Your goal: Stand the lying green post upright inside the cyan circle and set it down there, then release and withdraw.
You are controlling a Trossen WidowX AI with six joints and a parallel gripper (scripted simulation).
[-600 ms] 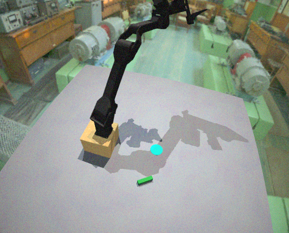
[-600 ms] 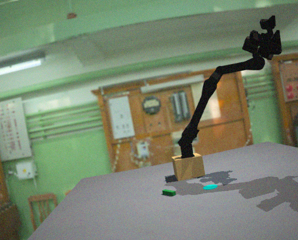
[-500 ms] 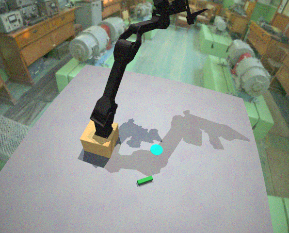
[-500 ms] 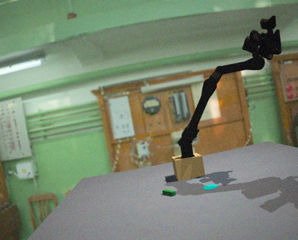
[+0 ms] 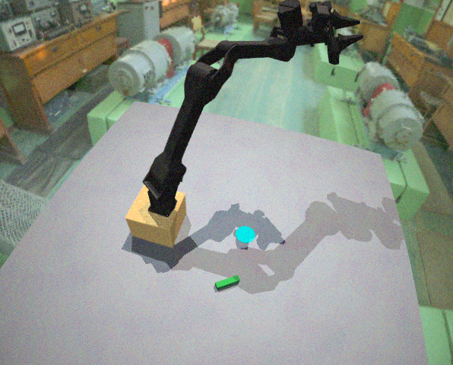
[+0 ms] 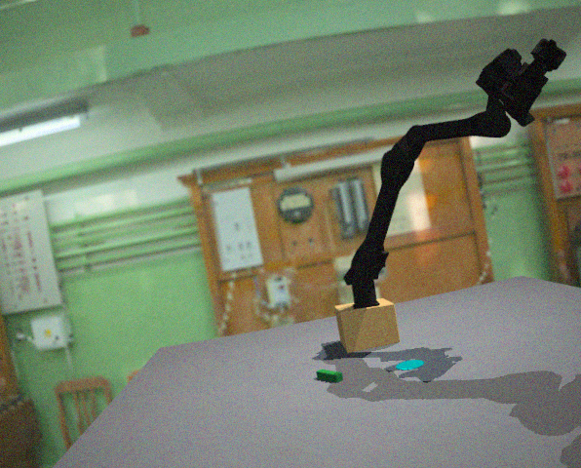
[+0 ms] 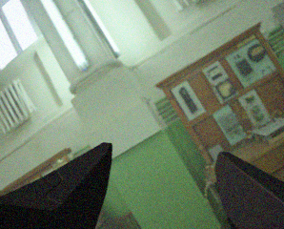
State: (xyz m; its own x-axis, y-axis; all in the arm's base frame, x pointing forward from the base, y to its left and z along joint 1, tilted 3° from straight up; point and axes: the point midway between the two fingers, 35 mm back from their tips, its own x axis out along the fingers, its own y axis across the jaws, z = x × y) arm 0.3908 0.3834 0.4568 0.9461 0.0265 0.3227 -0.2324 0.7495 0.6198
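My gripper tip is now 560 mm above the green post, 520 mm to the left of it and 170 mm past it. Round my gripper tip: cyan circle 570 mm below, 340 mm to the right, 160 mm behind.
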